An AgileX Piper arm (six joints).
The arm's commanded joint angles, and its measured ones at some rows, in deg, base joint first. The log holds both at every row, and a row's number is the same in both.
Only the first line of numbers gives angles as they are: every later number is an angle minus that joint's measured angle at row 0.
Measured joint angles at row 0: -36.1 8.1 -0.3 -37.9 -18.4 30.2
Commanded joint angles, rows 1 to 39: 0.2 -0.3 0.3 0.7 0.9 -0.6; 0.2 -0.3 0.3 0.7 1.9 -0.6; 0.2 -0.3 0.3 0.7 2.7 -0.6; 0.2 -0.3 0.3 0.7 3.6 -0.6; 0.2 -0.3 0.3 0.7 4.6 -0.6; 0.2 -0.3 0.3 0.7 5.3 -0.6; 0.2 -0.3 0.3 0.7 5.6 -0.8; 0.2 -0.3 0.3 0.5 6.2 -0.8; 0.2 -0.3 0.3 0.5 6.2 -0.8; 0.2 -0.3 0.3 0.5 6.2 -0.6; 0.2 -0.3 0.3 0.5 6.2 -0.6; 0.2 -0.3 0.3 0.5 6.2 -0.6; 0.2 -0.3 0.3 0.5 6.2 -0.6; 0.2 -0.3 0.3 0.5 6.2 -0.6; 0.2 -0.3 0.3 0.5 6.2 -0.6; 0.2 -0.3 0.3 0.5 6.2 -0.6; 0.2 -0.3 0.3 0.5 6.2 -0.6; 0.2 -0.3 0.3 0.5 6.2 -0.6; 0.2 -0.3 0.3 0.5 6.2 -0.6; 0.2 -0.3 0.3 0.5 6.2 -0.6; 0.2 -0.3 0.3 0.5 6.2 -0.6; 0.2 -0.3 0.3 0.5 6.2 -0.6; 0.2 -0.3 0.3 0.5 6.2 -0.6; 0.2 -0.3 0.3 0.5 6.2 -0.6; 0.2 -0.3 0.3 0.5 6.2 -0.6; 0.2 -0.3 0.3 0.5 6.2 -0.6; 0.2 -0.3 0.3 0.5 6.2 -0.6; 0.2 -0.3 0.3 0.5 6.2 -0.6; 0.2 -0.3 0.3 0.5 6.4 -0.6; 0.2 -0.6 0.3 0.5 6.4 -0.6; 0.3 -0.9 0.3 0.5 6.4 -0.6; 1.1 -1.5 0.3 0.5 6.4 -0.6; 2.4 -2.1 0.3 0.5 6.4 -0.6; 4.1 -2.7 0.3 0.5 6.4 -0.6; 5.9 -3.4 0.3 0.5 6.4 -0.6; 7.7 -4.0 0.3 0.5 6.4 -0.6; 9.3 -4.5 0.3 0.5 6.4 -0.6; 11.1 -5.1 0.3 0.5 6.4 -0.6; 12.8 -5.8 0.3 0.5 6.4 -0.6
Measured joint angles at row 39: 7.0 -3.6 0.1 0.5 6.1 -0.2
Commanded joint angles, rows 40 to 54: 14.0 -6.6 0.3 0.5 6.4 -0.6; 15.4 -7.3 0.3 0.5 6.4 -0.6; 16.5 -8.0 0.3 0.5 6.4 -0.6; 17.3 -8.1 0.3 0.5 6.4 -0.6; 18.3 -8.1 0.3 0.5 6.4 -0.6; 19.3 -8.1 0.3 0.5 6.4 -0.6; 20.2 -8.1 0.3 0.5 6.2 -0.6; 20.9 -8.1 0.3 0.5 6.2 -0.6; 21.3 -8.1 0.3 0.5 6.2 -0.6; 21.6 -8.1 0.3 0.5 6.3 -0.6; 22.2 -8.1 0.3 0.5 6.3 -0.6; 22.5 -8.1 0.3 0.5 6.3 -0.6; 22.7 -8.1 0.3 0.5 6.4 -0.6; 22.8 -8.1 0.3 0.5 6.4 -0.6; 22.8 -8.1 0.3 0.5 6.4 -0.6
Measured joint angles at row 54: 22.2 -8.0 0.1 0.5 6.1 -0.2
